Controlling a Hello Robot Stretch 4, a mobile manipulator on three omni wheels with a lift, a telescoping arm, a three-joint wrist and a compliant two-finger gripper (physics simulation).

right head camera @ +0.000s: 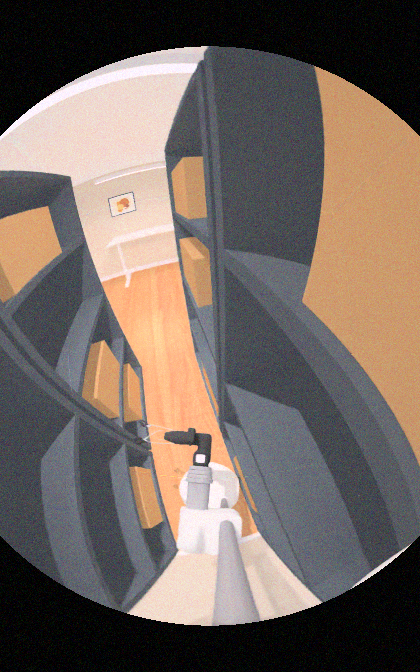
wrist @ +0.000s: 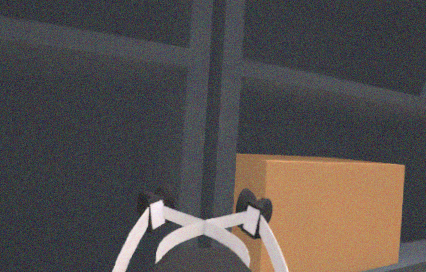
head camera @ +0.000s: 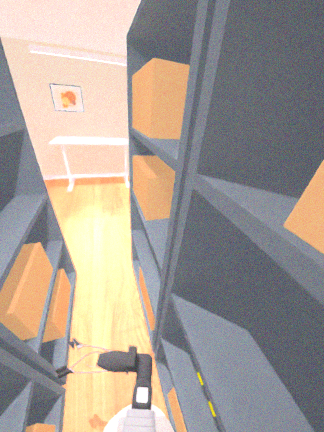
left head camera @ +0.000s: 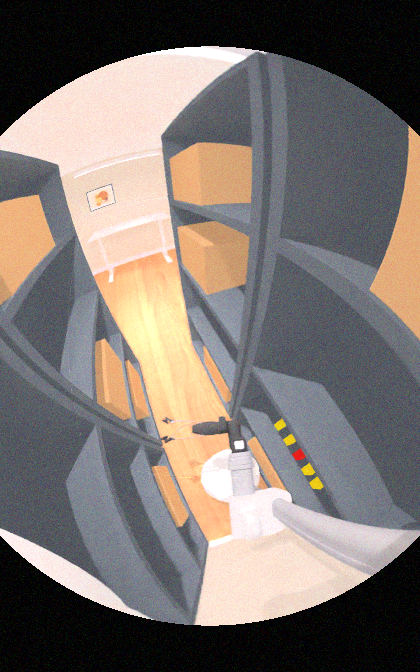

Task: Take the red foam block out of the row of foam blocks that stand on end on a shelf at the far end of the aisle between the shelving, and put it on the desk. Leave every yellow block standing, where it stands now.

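Frame: origin at the robot's base, x ahead, y left, z up, level; metres.
Seen in the pictures: gripper, fingertip midpoint: (wrist: pixel 205 201) (head camera: pixel 61 356).
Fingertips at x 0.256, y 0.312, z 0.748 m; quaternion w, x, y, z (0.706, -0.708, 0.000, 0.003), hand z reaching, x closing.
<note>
A point is followed by its place in that frame.
The red foam block (left head camera: pixel 299 454) shows in the left head view, low in the right-hand shelving, in a row with two yellow blocks on its far side (left head camera: pixel 289 440) and two on its near side (left head camera: pixel 308 469). Parts of yellow blocks (head camera: pixel 201 378) also show in the head view, where the red block does not show. The white desk (head camera: pixel 90 141) @(x 3.375, y 1.440, z 0.922 m) (left head camera: pixel 127 226) (right head camera: pixel 142 236) stands by the far wall. My gripper (head camera: pixel 69 357) (left head camera: pixel 168 430) (right head camera: pixel 144 432) (wrist: pixel 205 201) @(x 0.256, y 0.312, z 0.748 m) is open and empty, pointing left across the aisle, away from the row, its fingertips close to the left shelving.
Grey shelving lines both sides; an upright (wrist: pixel 231 110) @(x 0.294, y 0.529, z 0.865 m) of the left shelving stands in front of the fingers. A brown box (wrist: pixel 332 215) @(x 0.549, y 0.644, z 0.655 m) sits behind the right finger in the wrist view. More boxes (left head camera: pixel 225 175) (right head camera: pixel 102 380) stand on the shelves. The wooden aisle floor (head camera: pixel 97 250) @(x 1.489, y 0.735, z -0.028 m) leads to the desk.
</note>
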